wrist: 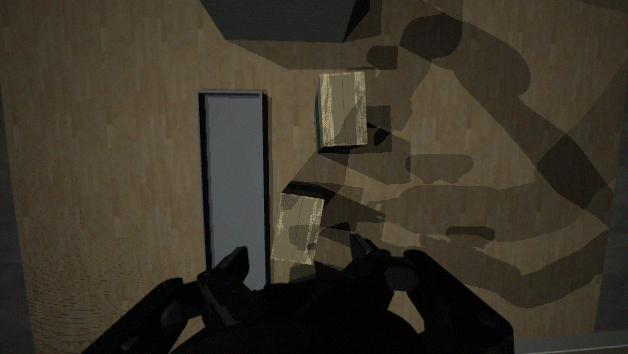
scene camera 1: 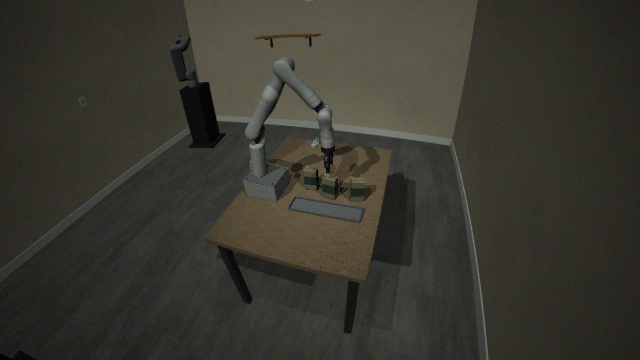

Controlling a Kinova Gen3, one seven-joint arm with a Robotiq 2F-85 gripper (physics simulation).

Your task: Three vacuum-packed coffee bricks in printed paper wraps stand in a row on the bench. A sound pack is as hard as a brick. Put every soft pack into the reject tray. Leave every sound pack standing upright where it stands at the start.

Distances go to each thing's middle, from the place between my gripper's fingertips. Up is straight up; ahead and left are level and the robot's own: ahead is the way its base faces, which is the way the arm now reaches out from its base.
Scene:
I see the grey reject tray [scene camera 1: 302,204] 21 cm below my hand, 13 cm to the right of it and 1 cm behind it.

